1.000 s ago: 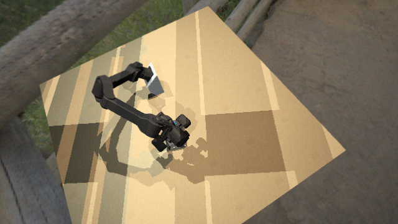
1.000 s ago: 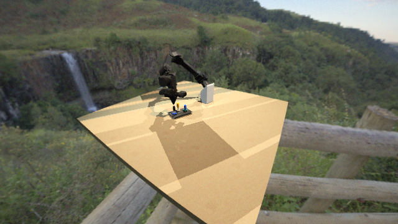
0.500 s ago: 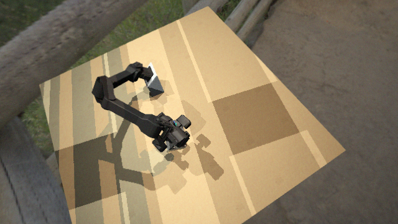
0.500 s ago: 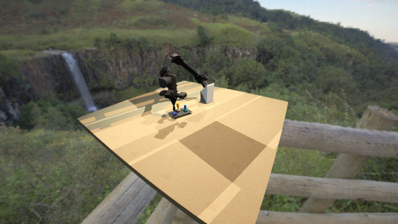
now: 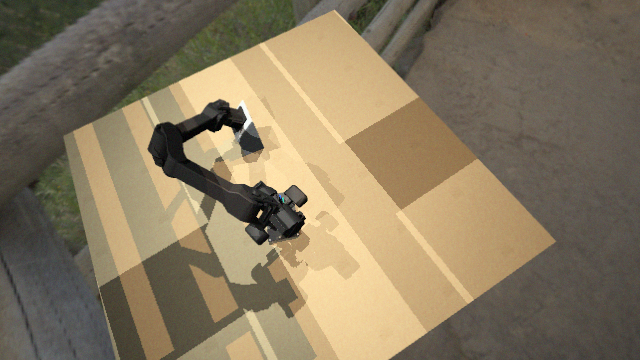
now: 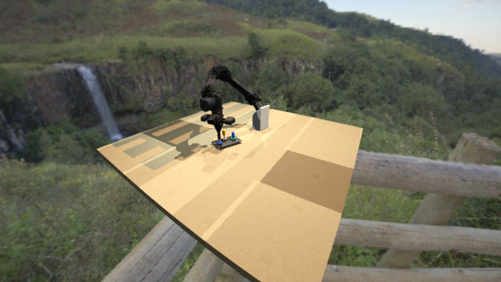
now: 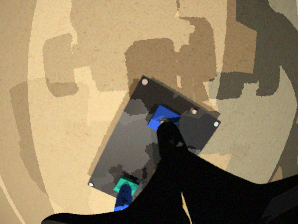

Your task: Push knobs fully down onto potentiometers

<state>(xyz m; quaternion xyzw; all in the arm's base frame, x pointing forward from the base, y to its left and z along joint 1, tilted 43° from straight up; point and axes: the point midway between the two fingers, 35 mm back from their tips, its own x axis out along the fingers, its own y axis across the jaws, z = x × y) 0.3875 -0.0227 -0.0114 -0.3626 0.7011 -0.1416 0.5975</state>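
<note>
Right now my gripper tip is 30 mm above the blue potentiometer. Also, from my gripper tip: blue knob (90 mm behind, 40 mm below, 20 mm to the left); then blue-green knob (90 mm behind, 40 mm below, 20 mm to the left).
</note>
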